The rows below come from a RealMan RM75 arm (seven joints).
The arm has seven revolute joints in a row. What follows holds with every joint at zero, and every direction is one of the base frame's.
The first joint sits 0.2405 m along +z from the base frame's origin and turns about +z.
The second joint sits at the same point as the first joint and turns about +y.
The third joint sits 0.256 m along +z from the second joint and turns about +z.
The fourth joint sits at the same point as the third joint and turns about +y.
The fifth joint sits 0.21 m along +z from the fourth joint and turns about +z.
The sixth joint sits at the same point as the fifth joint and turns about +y.
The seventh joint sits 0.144 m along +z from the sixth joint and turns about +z.
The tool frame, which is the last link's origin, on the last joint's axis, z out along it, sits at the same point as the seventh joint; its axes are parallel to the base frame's.
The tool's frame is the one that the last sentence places.
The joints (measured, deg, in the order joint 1, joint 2, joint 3, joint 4, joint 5, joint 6, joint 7), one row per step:
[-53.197, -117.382, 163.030, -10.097, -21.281, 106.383, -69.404]
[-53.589, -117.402, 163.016, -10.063, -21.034, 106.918, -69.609]
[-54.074, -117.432, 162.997, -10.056, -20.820, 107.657, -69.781]
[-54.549, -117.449, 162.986, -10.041, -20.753, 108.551, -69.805]
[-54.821, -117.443, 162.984, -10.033, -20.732, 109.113, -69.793]
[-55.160, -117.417, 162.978, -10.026, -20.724, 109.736, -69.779]
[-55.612, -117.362, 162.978, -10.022, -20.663, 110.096, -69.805]
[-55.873, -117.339, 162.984, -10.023, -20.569, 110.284, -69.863]
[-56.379, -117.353, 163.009, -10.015, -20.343, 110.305, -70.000]
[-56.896, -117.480, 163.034, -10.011, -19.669, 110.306, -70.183]
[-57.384, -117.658, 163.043, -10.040, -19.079, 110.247, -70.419]
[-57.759, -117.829, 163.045, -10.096, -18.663, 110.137, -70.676]
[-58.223, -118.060, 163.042, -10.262, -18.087, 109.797, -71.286]
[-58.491, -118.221, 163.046, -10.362, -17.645, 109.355, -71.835]
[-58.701, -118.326, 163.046, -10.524, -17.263, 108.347, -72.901]
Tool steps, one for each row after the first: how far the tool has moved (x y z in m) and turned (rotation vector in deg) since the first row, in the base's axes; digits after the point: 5 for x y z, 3 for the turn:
[0.00268, -0.00048, 0.00017, -0.606, -0.208, -0.644]
[0.00608, -0.00106, 0.00066, -1.259, -0.558, -1.499]
[0.00969, -0.00174, 0.00163, -1.791, -1.107, -2.490]
[0.01175, -0.00216, 0.00239, -2.083, -1.453, -3.098]
[0.01420, -0.00244, 0.00338, -2.379, -1.835, -3.804]
[0.01690, -0.00192, 0.00412, -2.587, -1.980, -4.463]
[0.01838, -0.00172, 0.00439, -2.775, -2.002, -4.824]
[0.02108, -0.00101, 0.00399, -3.069, -1.822, -5.330]
[0.02353, -0.00135, 0.00230, -3.746, -1.350, -5.930]
[0.02592, -0.00167, 0.00041, -4.385, -0.913, -6.395]
[0.02776, -0.00182, -0.00121, -4.876, -0.555, -6.647]
[0.02960, -0.00160, -0.00351, -5.570, 0.142, -6.646]
[0.03038, -0.00128, -0.00547, -6.067, 0.793, -6.412]
[0.03014, 0.00046, -0.00768, -6.504, 1.860, -5.425]

